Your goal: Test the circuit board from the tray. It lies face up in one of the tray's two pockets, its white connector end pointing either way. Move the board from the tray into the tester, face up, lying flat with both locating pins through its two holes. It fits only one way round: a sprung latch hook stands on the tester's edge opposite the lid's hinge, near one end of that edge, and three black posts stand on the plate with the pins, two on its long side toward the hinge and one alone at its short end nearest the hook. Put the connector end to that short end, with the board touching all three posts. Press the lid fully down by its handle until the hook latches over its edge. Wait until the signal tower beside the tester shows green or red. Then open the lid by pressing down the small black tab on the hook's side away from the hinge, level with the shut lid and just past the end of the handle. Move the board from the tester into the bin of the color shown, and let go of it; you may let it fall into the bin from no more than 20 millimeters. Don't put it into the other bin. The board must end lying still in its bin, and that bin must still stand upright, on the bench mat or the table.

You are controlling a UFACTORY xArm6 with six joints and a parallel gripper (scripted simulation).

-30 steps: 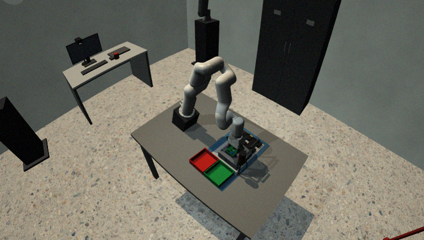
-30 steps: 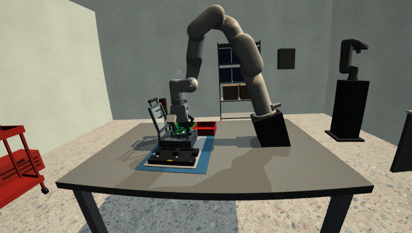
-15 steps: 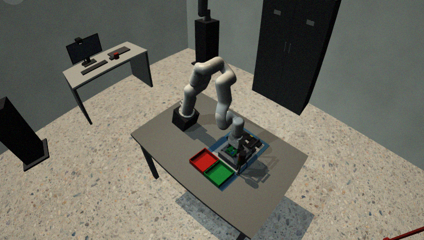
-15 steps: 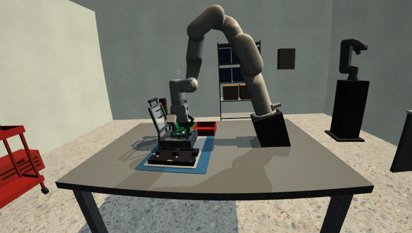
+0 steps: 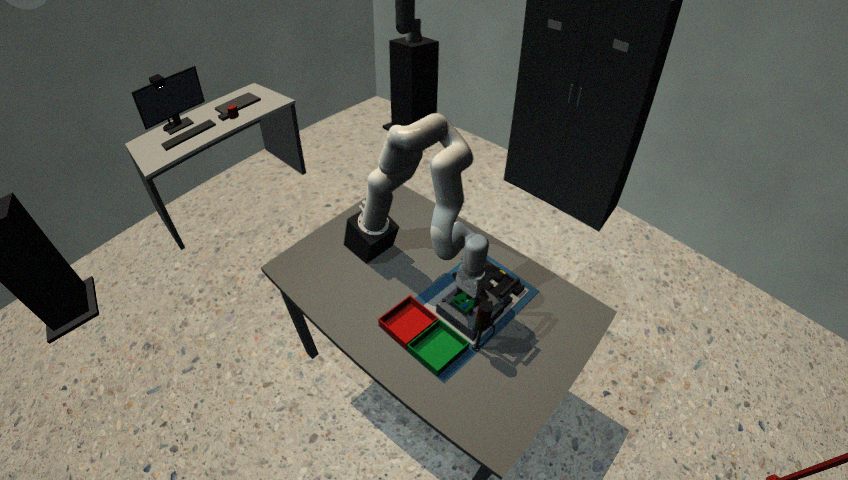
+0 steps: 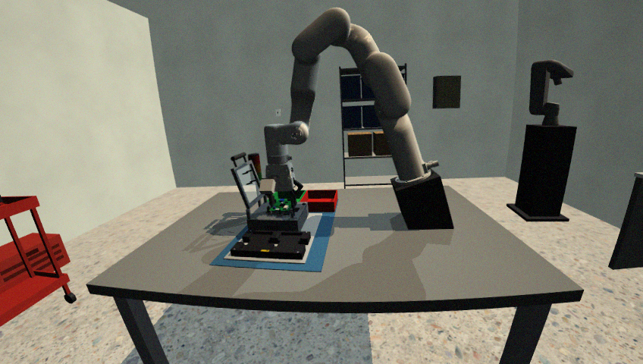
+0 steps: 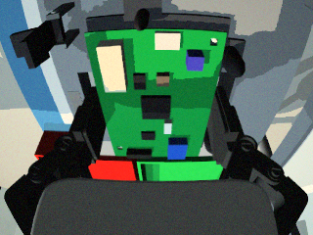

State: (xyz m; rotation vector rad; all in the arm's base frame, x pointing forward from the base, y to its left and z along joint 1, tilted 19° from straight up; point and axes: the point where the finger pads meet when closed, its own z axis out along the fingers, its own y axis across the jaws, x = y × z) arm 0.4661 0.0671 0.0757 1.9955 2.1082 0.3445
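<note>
My gripper is now right at the green circuit board. Also, from my hand: tester lid: 130 mm ahead, 100 mm above, 10 mm to the left; then tester plate: 10 mm to the left, 10 mm below, 10 mm ahead; then black latch hook: 60 mm behind, 50 mm to the left.
</note>
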